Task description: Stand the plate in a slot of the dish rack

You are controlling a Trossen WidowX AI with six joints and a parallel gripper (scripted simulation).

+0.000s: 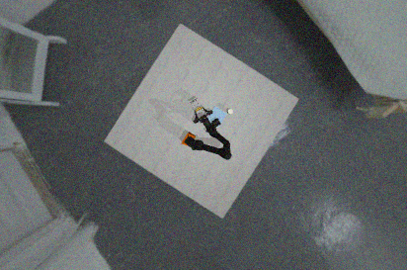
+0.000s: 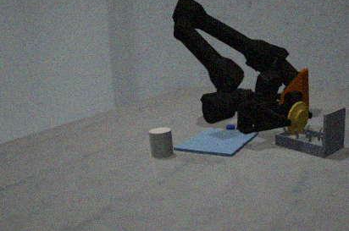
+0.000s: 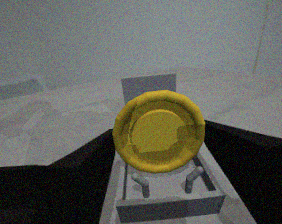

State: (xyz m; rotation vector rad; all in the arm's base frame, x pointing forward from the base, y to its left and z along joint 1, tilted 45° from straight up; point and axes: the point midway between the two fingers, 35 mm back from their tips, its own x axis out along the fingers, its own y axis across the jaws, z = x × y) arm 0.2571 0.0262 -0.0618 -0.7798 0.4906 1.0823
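Right now my gripper tip is 10 mm to the left of the yellow plate. Round my gripper tip: grey dish rack (30 mm below, 20 mm to the left, 10 mm ahead); then light blue mat (180 mm to the right, 50 mm below, 40 mm ahead); then blue spoon (180 mm to the right, 70 mm behind, 50 mm below).
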